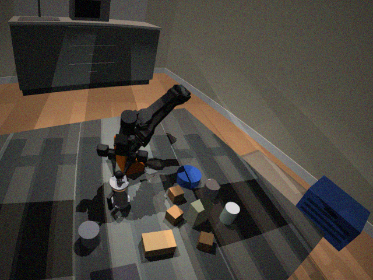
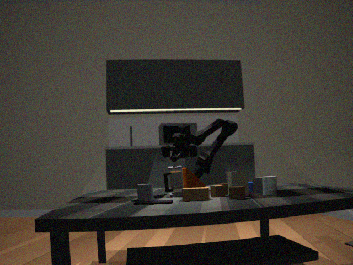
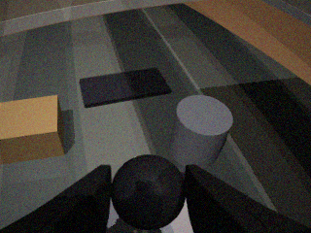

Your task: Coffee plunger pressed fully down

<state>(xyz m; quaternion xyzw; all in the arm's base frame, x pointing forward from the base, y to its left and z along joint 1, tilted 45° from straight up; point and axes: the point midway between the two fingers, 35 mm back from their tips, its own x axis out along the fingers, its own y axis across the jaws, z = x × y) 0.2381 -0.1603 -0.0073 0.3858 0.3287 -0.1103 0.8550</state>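
My gripper tip is 10 cm above the coffee press and 1 cm past it. From my gripper tip the other things lie so: blue disc: 36 cm to the left, 16 cm below, 5 cm behind; then pale block: 27 cm to the left, 17 cm ahead, 13 cm below.
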